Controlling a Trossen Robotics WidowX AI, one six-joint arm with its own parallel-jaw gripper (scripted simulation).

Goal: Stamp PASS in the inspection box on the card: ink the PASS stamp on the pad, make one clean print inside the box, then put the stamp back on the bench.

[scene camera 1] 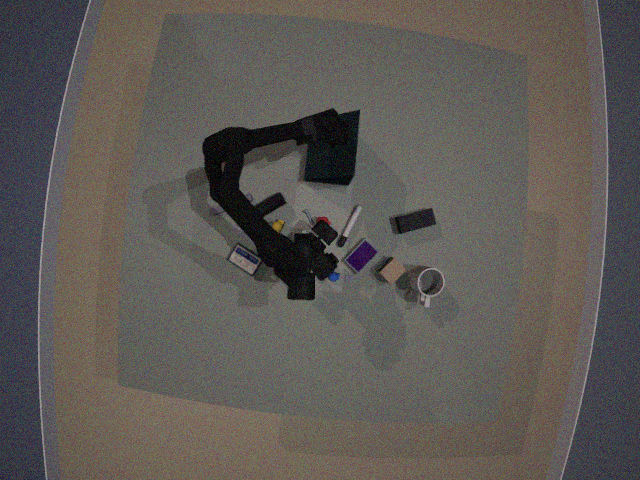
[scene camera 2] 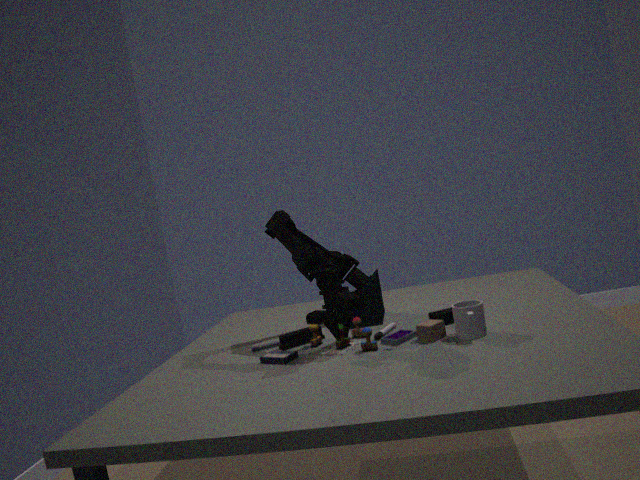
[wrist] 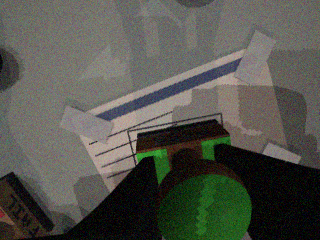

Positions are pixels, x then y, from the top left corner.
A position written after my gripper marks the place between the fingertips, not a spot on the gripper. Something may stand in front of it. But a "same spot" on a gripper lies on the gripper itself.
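My gripper: visible in wrist view [184, 160], scene camera 1, scene camera 2. Gripper, one and the same spot: [scene camera 1: 323, 265] and [scene camera 2: 349, 294].
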